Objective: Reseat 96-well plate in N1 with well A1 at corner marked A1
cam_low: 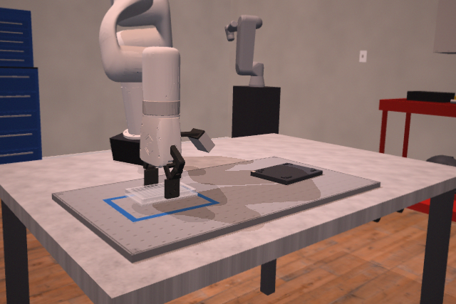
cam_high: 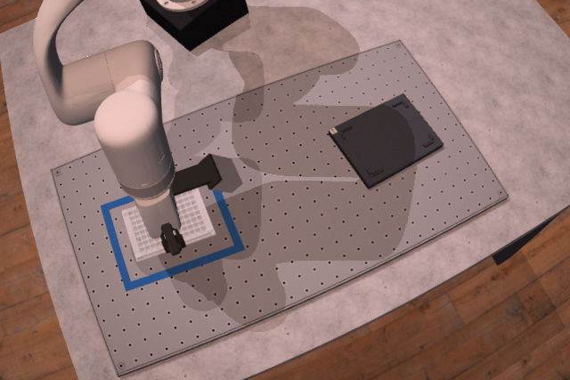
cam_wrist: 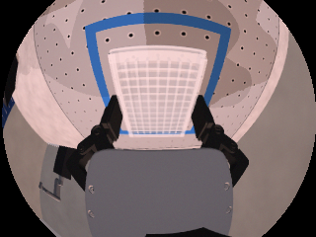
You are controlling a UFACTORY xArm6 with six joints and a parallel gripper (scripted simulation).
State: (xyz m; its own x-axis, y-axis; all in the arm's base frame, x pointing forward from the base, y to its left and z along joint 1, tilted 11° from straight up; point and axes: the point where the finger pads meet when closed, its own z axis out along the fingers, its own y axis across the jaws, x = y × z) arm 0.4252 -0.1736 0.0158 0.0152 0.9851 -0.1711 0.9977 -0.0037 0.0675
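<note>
Right now the 96-well plate is 10 mm below my hand. Round my hand: plate nest N1 (390 mm to the left, 20 mm below, 10 mm behind); small A1 mark (310 mm to the left, 50 mm behind, 20 mm below).
</note>
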